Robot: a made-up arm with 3 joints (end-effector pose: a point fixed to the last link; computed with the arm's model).
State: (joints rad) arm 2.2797 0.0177 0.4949
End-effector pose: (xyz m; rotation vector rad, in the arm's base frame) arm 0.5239 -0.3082 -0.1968 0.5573 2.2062 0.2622
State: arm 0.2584 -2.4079 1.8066
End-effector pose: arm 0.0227 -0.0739 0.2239 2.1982 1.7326 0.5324
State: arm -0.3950 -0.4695 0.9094
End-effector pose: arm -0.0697 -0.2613 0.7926 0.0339 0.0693 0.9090
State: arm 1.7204 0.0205 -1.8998
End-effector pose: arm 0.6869 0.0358 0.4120 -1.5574 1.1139 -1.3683
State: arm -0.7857 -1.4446 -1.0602
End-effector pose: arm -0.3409 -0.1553 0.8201 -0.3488 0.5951 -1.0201
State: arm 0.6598 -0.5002 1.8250
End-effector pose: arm 0.5194 -0.0696 0.4663 1.0431 0.8067 1.5921
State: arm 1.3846 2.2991 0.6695
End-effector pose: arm 0.1508 -0.2928 0.5214 -0.3058 -0.8791 0.6215
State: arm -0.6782 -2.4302 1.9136
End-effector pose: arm -0.0147 -0.0488 0.2268 1.6118 1.1361 1.3433
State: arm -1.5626 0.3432 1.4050
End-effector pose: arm -0.6893 -0.1667 0.2065 -1.3068 -1.5436 0.9288
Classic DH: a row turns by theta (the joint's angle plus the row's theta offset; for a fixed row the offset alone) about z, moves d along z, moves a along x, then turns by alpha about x. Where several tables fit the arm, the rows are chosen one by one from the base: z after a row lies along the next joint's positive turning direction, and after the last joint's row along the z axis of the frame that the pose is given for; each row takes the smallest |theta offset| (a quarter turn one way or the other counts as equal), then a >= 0, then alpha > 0; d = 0 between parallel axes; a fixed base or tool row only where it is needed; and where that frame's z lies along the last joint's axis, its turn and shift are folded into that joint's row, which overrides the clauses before.
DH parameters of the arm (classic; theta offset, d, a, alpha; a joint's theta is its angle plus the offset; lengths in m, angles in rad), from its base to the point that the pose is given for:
base (fixed): 0 0.1945 0 -1.5708
joint 1: 1.4408 0 -0.3681 3.1416
joint 2: 1.4408 0.0828 -0.0602 -1.5708
joint 3: 1.3727 0 -0.2357 0
tool (fixed): -1.3727 0.2873 0 0

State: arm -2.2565 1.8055 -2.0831
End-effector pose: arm 0.1210 0.0709 -0.0574 -2.1342 1.2483 -1.0579
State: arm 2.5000 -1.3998 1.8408
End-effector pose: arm -0.0679 -0.0659 -0.1577 -2.0404 -1.5524 0.8128
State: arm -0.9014 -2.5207 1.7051
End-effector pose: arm -0.0374 -0.0978 0.1948 1.3456 1.1760 1.2819
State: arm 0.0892 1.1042 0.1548
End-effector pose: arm -0.2962 -0.3183 0.6541 -0.0786 -1.0129 0.1413
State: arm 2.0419 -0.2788 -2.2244
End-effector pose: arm 0.7040 0.0945 0.0332 -2.3276 1.1491 -1.0129
